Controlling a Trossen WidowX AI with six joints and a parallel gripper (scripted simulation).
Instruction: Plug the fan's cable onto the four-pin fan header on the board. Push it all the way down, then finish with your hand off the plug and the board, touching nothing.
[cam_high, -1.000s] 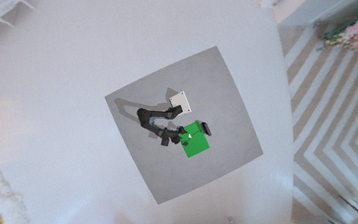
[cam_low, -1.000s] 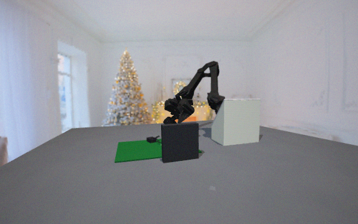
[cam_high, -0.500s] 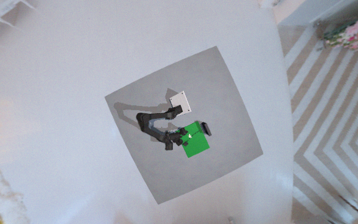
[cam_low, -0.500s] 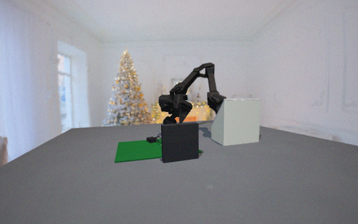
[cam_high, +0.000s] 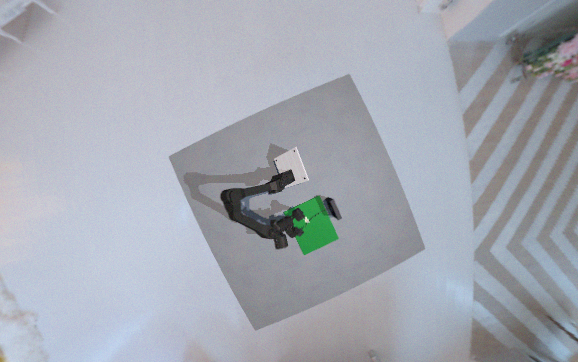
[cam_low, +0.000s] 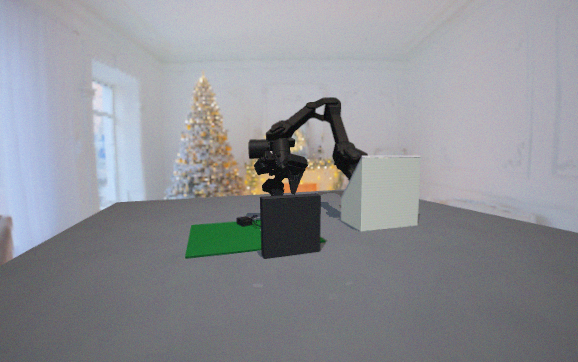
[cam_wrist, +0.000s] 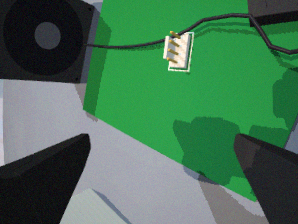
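My gripper tip is 120 mm short of the black fan plug, 20 mm to the left of it and 60 mm above it. Round my gripper tip: black fan (30 mm ahead, 210 mm to the left, 10 mm below); board (100 mm ahead, 60 mm to the left, 80 mm below); white four-pin fan header (60 mm ahead, 40 mm to the left, 70 mm below).
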